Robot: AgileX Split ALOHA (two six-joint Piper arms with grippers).
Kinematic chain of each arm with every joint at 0, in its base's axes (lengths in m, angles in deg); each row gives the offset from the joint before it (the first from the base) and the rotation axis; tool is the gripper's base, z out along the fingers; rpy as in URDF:
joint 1: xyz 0 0 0.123 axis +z
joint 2: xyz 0 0 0 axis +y
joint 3: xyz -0.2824 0 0.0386 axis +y
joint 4: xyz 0.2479 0 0.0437 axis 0.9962 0 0.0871
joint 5: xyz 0 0 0 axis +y
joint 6: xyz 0.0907 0 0.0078 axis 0.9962 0 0.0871
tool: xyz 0 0 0 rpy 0 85 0
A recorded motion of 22 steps. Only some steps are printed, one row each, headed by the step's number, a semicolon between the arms.
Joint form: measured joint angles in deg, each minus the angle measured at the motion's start. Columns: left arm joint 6, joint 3, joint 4, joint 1, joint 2, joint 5; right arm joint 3, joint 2, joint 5, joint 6, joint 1, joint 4.
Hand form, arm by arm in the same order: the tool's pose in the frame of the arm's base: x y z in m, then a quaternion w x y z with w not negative. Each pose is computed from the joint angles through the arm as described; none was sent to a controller.
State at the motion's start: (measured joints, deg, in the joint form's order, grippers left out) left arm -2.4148 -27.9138 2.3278 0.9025 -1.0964 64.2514; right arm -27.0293 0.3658 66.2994 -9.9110 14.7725 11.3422
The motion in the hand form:
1: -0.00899 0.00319 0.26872 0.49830 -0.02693 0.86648 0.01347; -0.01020 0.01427 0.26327 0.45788 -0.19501 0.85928 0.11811
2: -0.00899 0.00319 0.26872 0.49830 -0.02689 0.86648 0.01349; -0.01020 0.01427 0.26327 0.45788 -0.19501 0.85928 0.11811
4: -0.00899 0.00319 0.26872 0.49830 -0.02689 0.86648 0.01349; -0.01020 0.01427 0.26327 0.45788 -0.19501 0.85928 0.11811
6: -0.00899 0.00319 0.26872 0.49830 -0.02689 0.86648 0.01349; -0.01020 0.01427 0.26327 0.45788 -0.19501 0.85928 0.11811
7: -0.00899 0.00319 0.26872 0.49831 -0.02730 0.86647 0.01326; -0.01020 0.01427 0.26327 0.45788 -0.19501 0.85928 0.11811
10: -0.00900 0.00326 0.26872 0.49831 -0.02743 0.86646 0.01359; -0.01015 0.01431 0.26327 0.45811 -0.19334 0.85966 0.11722
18: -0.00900 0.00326 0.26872 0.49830 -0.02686 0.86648 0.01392; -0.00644 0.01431 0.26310 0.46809 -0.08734 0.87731 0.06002
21: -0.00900 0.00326 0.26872 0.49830 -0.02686 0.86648 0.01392; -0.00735 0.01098 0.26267 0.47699 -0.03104 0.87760 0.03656
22: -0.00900 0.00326 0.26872 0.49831 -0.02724 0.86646 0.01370; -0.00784 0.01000 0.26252 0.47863 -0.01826 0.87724 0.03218
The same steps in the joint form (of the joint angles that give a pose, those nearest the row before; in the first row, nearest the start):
1: -0.05 0.00 0.00 0.00 0.00 0.00; 0.00 0.00 -0.03 0.00 0.00 0.00
2: -0.04 0.00 0.00 0.00 0.00 0.00; 0.00 0.00 -0.03 0.00 0.00 0.00
4: -0.04 0.00 0.00 0.00 0.00 0.00; 0.00 0.00 -0.03 0.00 0.00 0.00
6: -0.04 0.00 0.00 0.00 0.00 0.00; 0.00 0.00 -0.03 0.00 0.00 0.00
7: -0.10 0.00 0.00 0.00 0.00 0.00; 0.00 0.00 -0.03 0.00 0.00 0.00
10: -0.11 0.00 0.05 0.00 0.00 0.00; 0.00 0.00 -0.02 0.00 -0.22 0.00
18: -0.04 0.00 0.05 0.00 0.00 0.00; 0.00 0.00 -0.13 1.26 -12.82 -1.31
21: -0.04 0.00 0.05 0.00 0.00 0.00; 0.05 -0.97 -0.43 4.81 -16.45 -3.91
22: -0.09 0.00 0.05 0.00 0.00 0.00; 0.05 -1.23 -0.43 5.89 -16.99 -4.65

